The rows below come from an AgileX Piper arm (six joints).
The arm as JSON. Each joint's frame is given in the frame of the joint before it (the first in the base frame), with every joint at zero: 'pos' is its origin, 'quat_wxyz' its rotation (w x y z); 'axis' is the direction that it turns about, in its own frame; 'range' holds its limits. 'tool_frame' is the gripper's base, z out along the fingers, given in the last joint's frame.
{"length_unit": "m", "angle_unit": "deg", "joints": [
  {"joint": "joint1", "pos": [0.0, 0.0, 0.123], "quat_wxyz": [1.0, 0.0, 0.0, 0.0], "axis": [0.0, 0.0, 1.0], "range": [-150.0, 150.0]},
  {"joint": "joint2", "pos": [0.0, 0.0, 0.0], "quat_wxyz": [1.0, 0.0, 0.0, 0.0], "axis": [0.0, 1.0, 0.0], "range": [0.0, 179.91]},
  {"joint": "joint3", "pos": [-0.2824, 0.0, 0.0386], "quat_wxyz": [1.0, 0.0, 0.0, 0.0], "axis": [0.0, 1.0, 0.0], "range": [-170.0, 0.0]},
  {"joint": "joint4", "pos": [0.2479, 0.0, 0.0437], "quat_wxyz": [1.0, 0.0, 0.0, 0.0], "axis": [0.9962, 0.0, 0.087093], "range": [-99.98, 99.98]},
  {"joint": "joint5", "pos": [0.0, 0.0, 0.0], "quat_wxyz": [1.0, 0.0, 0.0, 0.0], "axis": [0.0, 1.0, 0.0], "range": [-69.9, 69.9]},
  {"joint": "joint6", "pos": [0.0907, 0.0, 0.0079], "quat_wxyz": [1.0, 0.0, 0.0, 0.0], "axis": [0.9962, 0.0, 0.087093], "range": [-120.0, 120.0]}
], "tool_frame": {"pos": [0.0, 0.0, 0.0], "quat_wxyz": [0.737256, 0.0, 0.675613, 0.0]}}
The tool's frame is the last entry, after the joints.
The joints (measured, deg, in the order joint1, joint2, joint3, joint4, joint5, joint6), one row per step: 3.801, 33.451, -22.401, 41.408, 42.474, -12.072; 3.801, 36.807, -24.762, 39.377, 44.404, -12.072; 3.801, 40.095, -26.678, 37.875, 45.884, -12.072; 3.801, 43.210, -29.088, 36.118, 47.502, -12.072; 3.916, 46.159, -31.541, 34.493, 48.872, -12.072; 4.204, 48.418, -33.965, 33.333, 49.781, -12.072; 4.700, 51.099, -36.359, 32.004, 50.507, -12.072; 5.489, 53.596, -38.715, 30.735, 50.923, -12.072; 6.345, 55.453, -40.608, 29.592, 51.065, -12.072; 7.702, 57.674, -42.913, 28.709, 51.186, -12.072; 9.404, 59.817, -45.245, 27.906, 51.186, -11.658; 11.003, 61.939, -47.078, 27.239, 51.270, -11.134; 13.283, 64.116, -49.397, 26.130, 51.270, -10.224; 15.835, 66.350, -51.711, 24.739, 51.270, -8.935; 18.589, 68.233, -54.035, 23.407, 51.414, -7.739; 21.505, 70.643, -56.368, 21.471, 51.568, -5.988; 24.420, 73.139, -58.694, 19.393, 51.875, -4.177; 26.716, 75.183, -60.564, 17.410, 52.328, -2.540; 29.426, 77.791, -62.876, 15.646, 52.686, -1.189; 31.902, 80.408, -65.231, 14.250, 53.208, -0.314
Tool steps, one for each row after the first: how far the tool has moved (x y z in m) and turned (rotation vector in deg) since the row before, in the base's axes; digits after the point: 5 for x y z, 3 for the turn. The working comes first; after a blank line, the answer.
Tool pose at each row, in the base's axes (x y z in m, rotation vector in deg; the steps are taken from these numbers as rounded here): 0.09631, 0.04717, 0.25330, 5.487, 131.660, 43.107; 0.10415, 0.04744, 0.25724, 3.780, 134.888, 41.741; 0.11231, 0.04769, 0.25906, 2.715, 137.944, 40.761; 0.12088, 0.04770, 0.26307, 1.212, 140.550, 39.488; 0.12974, 0.04782, 0.26740, -0.309, 142.716, 38.261; 0.13765, 0.04843, 0.27334, -1.774, 143.719, 37.375; 0.14696, 0.04945, 0.27767, -3.392, 145.067, 36.308; 0.15617, 0.05130, 0.28206, -5.273, 145.990, 35.269; 0.16339, 0.05336, 0.28575, -7.108, 146.434, 34.273; 0.17195, 0.05765, 0.29036, -9.441, 146.750, 33.756; 0.18017, 0.06350, 0.29512, -11.622, 146.903, 33.566; 0.18748, 0.06958, 0.29703, -13.407, 147.572, 33.567; 0.19492, 0.07816, 0.30072, -15.897, 147.871, 33.364; 0.20190, 0.08817, 0.30365, -18.423, 148.298, 33.021; 0.20686, 0.09941, 0.30758, -21.396, 148.357, 32.810; 0.21275, 0.11189, 0.30882, -24.184, 149.042, 32.005; 0.21810, 0.12515, 0.30905, -27.041, 149.843, 30.952; 0.22196, 0.13586, 0.30849, -29.300, 150.654, 29.664; 0.22655, 0.15022, 0.30739, -32.325, 151.232, 28.581; 0.23064, 0.16472, 0.30596, -35.518, 151.699, 27.654

0.00784, 0.00027, 0.00394, -2.034, 2.335, 1.474; 0.00816, 0.00025, 0.00182, -1.529, 2.433, 1.118; 0.00857, 0.00001, 0.00401, -1.717, 1.888, 1.230; 0.00886, 0.00012, 0.00433, -1.579, 1.511, 1.161; 0.00791, 0.00061, 0.00594, -1.099, 0.513, 0.980; 0.00931, 0.00102, 0.00433, -1.311, 0.800, 1.104; 0.00921, 0.00185, 0.00439, -1.253, 0.386, 1.219; 0.00722, 0.00206, 0.00369, -1.117, -0.029, 1.122; 0.00856, 0.00429, 0.00461, -0.857, -0.084, 1.565; 0.00822, 0.00585, 0.00476, -0.571, -0.122, 1.513; 0.00731, 0.00608, 0.00191, -0.480, 0.475, 1.338; 0.00744, 0.00858, 0.00369, -0.663, 0.039, 1.747; 0.00698, 0.01001, 0.00293, -0.794, 0.158, 1.755; 0.00496, 0.01124, 0.00393, -0.697, -0.141, 2.067; 0.00589, 0.01248, 0.00124, -1.220, 0.345, 1.860; 0.00535, 0.01326, 0.00023, -1.424, 0.433, 1.861; 0.00386, 0.01071, -0.00056, -1.468, 0.419, 1.390; 0.00459, 0.01436, -0.00110, -1.402, 0.323, 1.958; 0.00409, 0.01450, -0.00143, -1.300, 0.330, 2.096
